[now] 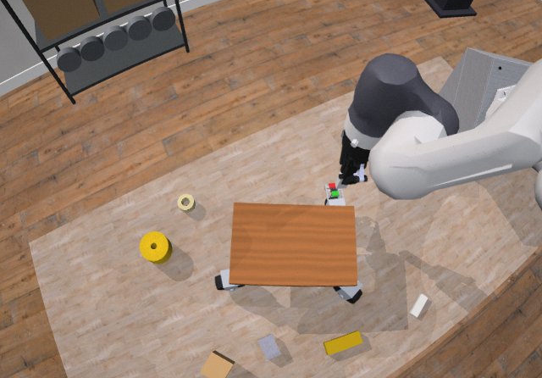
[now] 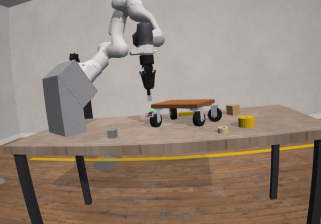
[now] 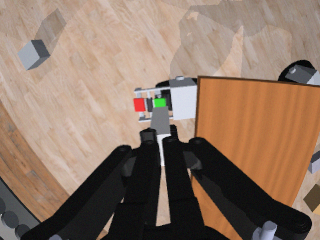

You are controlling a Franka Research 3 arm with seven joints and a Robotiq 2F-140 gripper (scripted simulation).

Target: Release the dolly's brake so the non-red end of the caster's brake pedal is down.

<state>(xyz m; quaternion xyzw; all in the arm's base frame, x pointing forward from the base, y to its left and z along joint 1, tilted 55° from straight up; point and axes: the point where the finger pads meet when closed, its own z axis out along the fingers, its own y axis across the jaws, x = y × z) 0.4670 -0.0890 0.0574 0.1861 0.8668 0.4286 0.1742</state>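
Right now my hand is 2 cm to the left of the brake pedal and 10 cm above it. The rest, counted from my hand: grey cube: 14 cm behind, 20 cm to the right, 16 cm below; then yellow bar: 10 cm ahead, 37 cm to the left, 17 cm below; then white block: 14 cm behind, 36 cm to the left, 18 cm below.
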